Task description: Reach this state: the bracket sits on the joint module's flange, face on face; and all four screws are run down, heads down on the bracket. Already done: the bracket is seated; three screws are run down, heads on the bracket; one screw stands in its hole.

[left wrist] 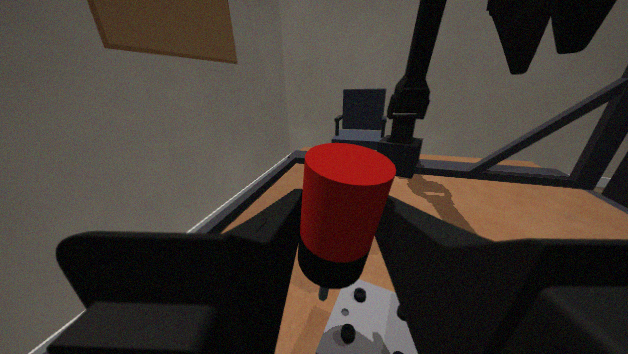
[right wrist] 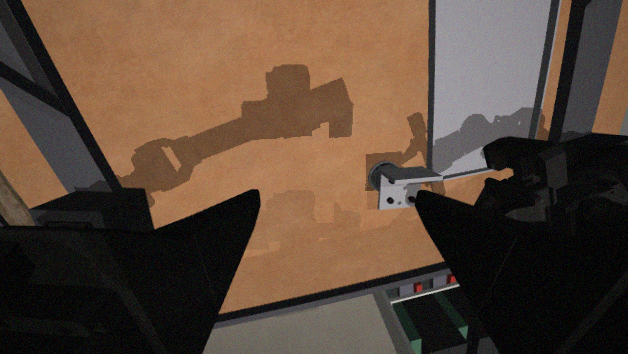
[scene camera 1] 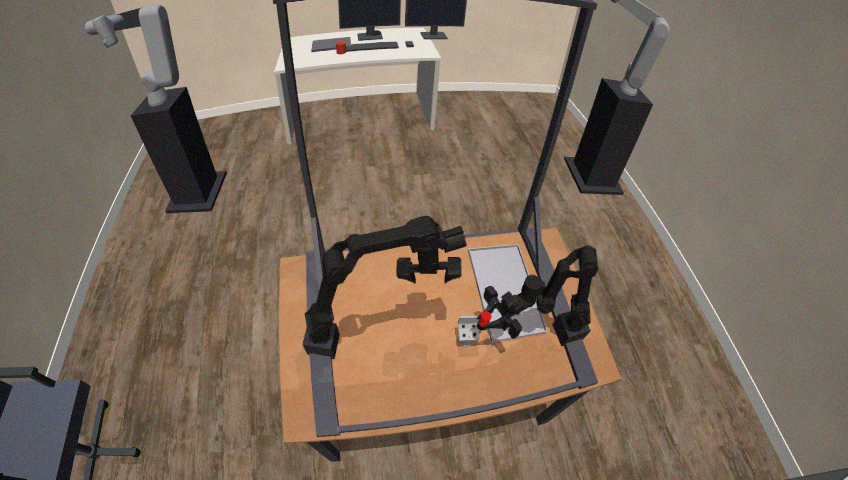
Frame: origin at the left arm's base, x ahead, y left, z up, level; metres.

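Where they show: left gripper, between the fingertips: [left wrist: 335,197] [scene camera 1: 479,323]; right gripper, between the fingertips: [left wrist: 537,66] [right wrist: 337,197] [scene camera 1: 430,282]; left arm's base, origin of its link: [scene camera 1: 575,322]; right arm's base, origin of its link: [left wrist: 400,140] [scene camera 1: 319,333].
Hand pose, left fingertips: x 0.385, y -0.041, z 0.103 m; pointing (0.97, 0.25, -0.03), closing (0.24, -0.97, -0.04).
Each offset is from my left fingertips to the centre of the thing. Level surfaces: height alone.
The grey bracket {0.009 m ahead, 0.032 m right, 0.098 m down} [scene camera 1: 468,330] [left wrist: 370,315] [right wrist: 384,192] sits on the round joint module {0.009 m ahead, 0.032 m right, 0.149 m down} [right wrist: 376,176], its face with dark screw heads showing. Screws {0.030 m ahead, 0.018 m right, 0.117 m down} [left wrist: 360,295] [right wrist: 390,200] are in its holes; which one stands higher I cannot tell. My left gripper [scene camera 1: 486,310] [left wrist: 335,197] is shut on a red-handled screwdriver {0.014 m back, 0.001 m right, 0.020 m down} [scene camera 1: 484,318] [left wrist: 346,215] with a black collar, beside and above the bracket. Its dark shaft end shows just left of the bracket's edge in the left wrist view. My right gripper [scene camera 1: 431,279] [left wrist: 537,66] [right wrist: 337,197] is open and empty, high over the table's back half.
A light grey tray {0.203 m back, 0.198 m right, 0.172 m down} [scene camera 1: 498,264] [right wrist: 487,60] lies under and behind the left arm. A dark frame [scene camera 1: 556,127] rises around the table {0.180 m down} [scene camera 1: 380,380]. In the right wrist view, bins with green parts [right wrist: 412,327] show beyond the table edge.
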